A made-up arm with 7 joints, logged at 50 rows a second.
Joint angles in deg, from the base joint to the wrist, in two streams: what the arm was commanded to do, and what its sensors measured. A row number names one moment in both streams.
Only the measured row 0 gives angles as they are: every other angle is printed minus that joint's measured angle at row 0.
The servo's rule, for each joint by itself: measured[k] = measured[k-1] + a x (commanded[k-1-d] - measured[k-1]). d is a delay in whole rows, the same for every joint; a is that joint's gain. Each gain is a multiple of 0.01, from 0.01 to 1. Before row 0 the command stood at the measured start. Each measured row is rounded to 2 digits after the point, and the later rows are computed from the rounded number. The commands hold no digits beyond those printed.
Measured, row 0:
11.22, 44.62, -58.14, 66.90, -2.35, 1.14, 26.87
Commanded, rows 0 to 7:
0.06, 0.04, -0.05, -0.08, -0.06, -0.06, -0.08
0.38, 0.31, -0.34, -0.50, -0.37, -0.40, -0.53
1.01, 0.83, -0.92, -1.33, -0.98, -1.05, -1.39
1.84, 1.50, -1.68, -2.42, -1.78, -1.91, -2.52
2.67, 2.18, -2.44, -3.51, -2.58, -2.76, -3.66
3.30, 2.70, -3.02, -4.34, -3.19, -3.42, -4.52
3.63, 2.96, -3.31, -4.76, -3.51, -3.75, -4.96
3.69, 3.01, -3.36, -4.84, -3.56, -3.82, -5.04
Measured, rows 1 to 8:
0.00, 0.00, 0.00, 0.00, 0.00, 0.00, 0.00
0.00, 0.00, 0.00, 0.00, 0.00, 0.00, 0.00
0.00, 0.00, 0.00, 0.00, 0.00, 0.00, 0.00
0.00, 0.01, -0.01, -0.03, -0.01, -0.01, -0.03
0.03, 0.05, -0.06, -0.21, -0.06, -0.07, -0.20
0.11, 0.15, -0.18, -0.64, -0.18, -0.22, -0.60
0.25, 0.33, -0.39, -1.32, -0.39, -0.47, -1.25
0.44, 0.57, -0.68, -2.15, -0.67, -0.81, -2.07
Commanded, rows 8 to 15:
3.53, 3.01, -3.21, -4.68, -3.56, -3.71, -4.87
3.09, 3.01, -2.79, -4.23, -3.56, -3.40, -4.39
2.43, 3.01, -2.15, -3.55, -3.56, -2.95, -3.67
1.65, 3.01, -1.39, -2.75, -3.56, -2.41, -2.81
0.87, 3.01, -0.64, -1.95, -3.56, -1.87, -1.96
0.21, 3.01, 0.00, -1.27, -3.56, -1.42, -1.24
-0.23, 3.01, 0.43, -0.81, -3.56, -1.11, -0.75
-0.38, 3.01, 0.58, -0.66, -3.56, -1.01, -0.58
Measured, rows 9 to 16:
0.67, 0.85, -1.01, -2.98, -1.00, -1.20, -2.90
0.91, 1.12, -1.33, -3.66, -1.33, -1.58, -3.60
1.13, 1.37, -1.61, -4.11, -1.62, -1.92, -4.09
1.32, 1.58, -1.83, -4.33, -1.87, -2.19, -4.36
1.46, 1.77, -1.96, -4.29, -2.09, -2.37, -4.37
1.54, 1.93, -1.99, -4.01, -2.28, -2.46, -4.13
1.55, 2.07, -1.91, -3.53, -2.45, -2.45, -3.68
1.50, 2.19, -1.73, -2.93, -2.59, -2.36, -3.10

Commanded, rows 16 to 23:
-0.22, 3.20, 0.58, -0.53, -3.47, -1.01, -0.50
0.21, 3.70, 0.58, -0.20, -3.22, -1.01, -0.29
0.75, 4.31, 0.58, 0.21, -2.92, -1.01, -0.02
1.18, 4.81, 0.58, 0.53, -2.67, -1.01, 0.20
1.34, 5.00, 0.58, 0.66, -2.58, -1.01, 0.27
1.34, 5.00, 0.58, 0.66, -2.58, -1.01, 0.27
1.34, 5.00, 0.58, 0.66, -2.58, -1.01, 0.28
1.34, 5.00, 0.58, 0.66, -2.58, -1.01, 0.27
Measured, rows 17 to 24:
1.40, 2.30, -1.49, -2.30, -2.72, -2.22, -2.47
1.27, 2.39, -1.22, -1.73, -2.83, -2.05, -1.89
1.14, 2.47, -0.97, -1.32, -2.92, -1.89, -1.44
1.03, 2.56, -0.75, -1.02, -2.99, -1.76, -1.12
0.96, 2.71, -0.56, -0.71, -3.02, -1.65, -0.84
0.94, 2.92, -0.40, -0.36, -3.01, -1.55, -0.56
0.96, 3.17, -0.26, -0.02, -2.97, -1.47, -0.30
0.99, 3.41, -0.14, 0.24, -2.92, -1.40, -0.11

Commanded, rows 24 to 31:
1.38, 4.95, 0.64, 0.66, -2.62, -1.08, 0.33
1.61, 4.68, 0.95, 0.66, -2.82, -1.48, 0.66
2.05, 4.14, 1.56, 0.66, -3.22, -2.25, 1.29
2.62, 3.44, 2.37, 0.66, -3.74, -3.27, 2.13
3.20, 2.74, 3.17, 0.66, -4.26, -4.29, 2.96
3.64, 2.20, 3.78, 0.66, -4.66, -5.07, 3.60
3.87, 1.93, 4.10, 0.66, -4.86, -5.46, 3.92
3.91, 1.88, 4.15, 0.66, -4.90, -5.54, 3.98
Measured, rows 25 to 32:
1.02, 3.62, -0.04, 0.40, -2.88, -1.34, 0.02
1.05, 3.80, 0.05, 0.50, -2.84, -1.29, 0.11
1.07, 3.96, 0.12, 0.56, -2.81, -1.25, 0.16
1.09, 4.09, 0.19, 0.60, -2.79, -1.22, 0.22
1.13, 4.17, 0.30, 0.62, -2.79, -1.26, 0.37
1.20, 4.17, 0.48, 0.64, -2.85, -1.41, 0.68
1.31, 4.08, 0.74, 0.65, -2.97, -1.69, 1.17
1.46, 3.91, 1.08, 0.65, -3.14, -2.08, 1.78

